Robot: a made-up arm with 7 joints.
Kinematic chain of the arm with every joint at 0, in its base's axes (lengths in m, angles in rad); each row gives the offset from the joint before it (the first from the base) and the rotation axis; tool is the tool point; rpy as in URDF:
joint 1: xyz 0 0 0.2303 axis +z
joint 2: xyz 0 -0.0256 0.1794 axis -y
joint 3: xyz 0 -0.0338 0.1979 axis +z
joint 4: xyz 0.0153 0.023 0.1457 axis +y
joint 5: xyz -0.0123 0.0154 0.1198 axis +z
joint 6: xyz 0 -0.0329 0.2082 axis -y
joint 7: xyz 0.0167 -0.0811 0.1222 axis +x
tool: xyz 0 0 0 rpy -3.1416 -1.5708 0
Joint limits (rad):
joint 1: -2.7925..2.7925
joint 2: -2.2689..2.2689
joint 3: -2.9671..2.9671
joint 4: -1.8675..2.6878
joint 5: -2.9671..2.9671
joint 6: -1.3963..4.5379
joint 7: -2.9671..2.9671
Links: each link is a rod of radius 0.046 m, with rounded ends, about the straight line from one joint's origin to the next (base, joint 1, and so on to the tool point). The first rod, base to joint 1, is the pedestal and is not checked.
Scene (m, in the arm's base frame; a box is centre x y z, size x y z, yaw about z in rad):
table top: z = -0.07
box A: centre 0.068 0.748 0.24 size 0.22 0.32 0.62 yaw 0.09
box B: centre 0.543 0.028 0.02 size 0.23 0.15 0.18 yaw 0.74
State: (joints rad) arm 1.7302 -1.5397 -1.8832 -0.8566 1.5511 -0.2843 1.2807
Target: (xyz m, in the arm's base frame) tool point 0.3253 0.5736 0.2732
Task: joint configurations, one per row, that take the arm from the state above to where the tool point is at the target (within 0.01 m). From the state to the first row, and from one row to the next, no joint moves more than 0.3 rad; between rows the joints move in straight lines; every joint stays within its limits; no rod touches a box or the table.
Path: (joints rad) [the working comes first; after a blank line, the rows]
Joints at the target: 0.8093 -1.3145 -2.1427 -1.1994 1.6645 -0.5670 1.2807
Straight joint move there: touches box A.

1: 1.7521 -1.2458 -2.0006 -1.0192 1.6300 -0.2710 1.4480
2: 1.7741 -0.9519 -2.1180 -1.1818 1.7090 -0.2576 1.6153
3: 1.5689 -0.7722 -2.2442 -1.0082 1.5418 -0.3121 1.4913
4: 1.3636 -0.5926 -2.3704 -0.8346 1.3747 -0.3666 1.3673
5: 1.1584 -0.4130 -2.4966 -0.6610 1.2075 -0.4211 1.2433
6: 1.0711 -0.6383 -2.4082 -0.7956 1.3218 -0.4576 1.2527
7: 0.9838 -0.8637 -2.3197 -0.9302 1.4360 -0.4941 1.2620
8: 0.8966 -1.0891 -2.2312 -1.0648 1.5503 -0.5305 1.2714
9: 0.8093 -1.3145 -2.1427 -1.1994 1.6645 -0.5670 1.2807

